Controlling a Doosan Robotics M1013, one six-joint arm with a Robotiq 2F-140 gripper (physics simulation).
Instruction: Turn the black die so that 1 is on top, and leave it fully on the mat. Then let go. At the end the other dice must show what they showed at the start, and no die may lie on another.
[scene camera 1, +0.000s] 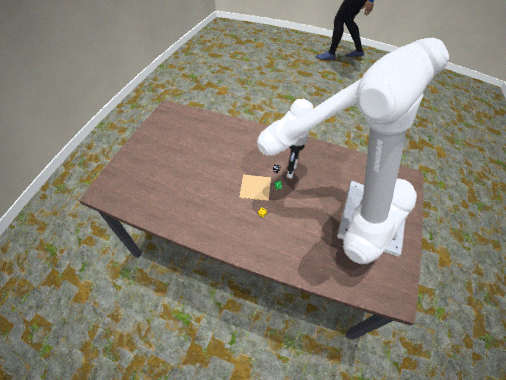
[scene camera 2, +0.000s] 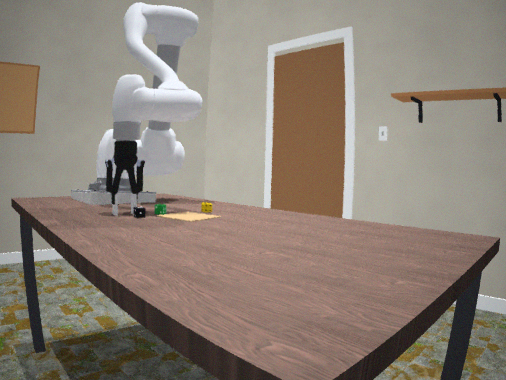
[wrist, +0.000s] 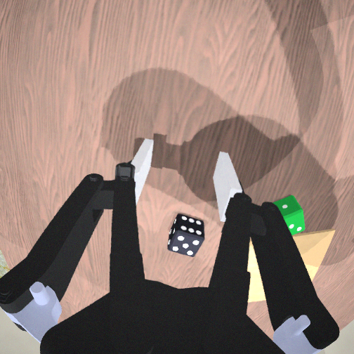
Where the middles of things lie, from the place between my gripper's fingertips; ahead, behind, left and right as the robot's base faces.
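With the black die (wrist: 186, 235) in sight, I find my hand 8 cm short of it and 1 cm below it. The green die (wrist: 290, 209) is 5 cm ahead of my hand, 11 cm to the left of it and 1 cm above it. Then there is the tan mat (wrist: 312, 246), which lies 16 cm ahead of my hand and 14 cm to the left of it.
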